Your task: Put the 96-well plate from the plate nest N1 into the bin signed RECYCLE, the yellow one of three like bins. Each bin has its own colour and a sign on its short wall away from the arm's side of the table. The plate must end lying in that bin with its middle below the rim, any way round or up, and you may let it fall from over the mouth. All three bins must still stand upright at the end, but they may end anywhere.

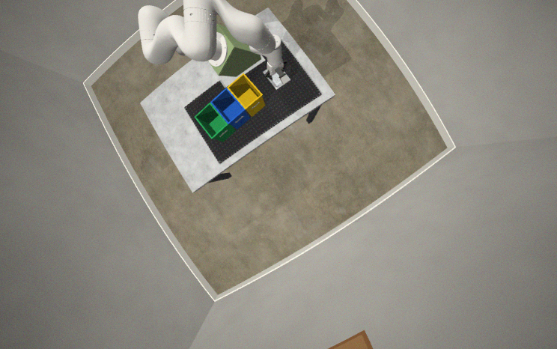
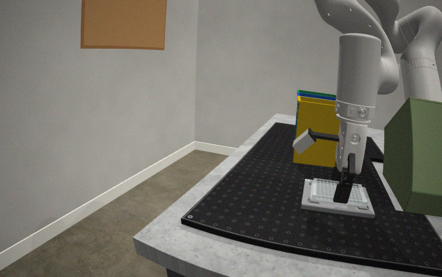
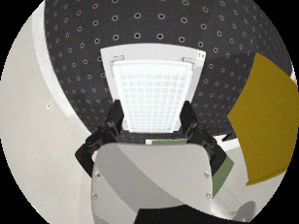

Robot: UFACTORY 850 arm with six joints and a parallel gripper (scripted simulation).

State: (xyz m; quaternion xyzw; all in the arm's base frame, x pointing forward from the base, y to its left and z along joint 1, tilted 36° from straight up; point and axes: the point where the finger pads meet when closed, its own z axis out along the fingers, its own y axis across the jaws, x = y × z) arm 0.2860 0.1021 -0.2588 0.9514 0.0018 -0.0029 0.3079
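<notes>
My hand is 1 cm above the 96-well plate. From my hand the other things lie so: blue bin 5 cm ahead, 38 cm to the right, 6 cm above; then grey plate nest 2 cm below; then yellow bin 4 cm ahead, 25 cm to the right, 6 cm above.
</notes>
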